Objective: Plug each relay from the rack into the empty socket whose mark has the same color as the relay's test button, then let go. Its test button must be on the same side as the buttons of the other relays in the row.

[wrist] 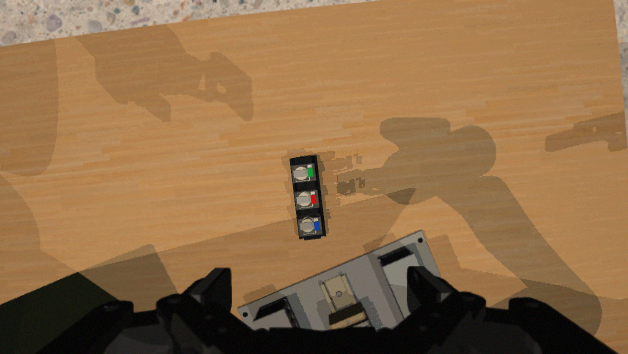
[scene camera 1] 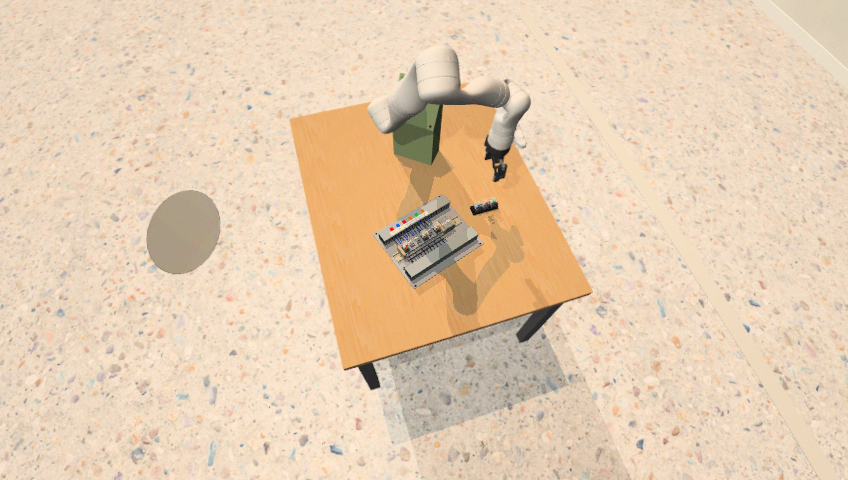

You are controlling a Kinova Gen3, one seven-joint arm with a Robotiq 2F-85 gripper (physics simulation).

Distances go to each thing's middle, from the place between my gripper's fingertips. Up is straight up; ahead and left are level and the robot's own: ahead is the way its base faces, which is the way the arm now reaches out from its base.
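Labels:
Panel (scene camera 1: 391,248): 270 mm below my hand, 230 mm to the right of it, 50 mm behind it. Black rack (wrist: 305,159): my hand 260 mm above it, 30 mm to the right of it.

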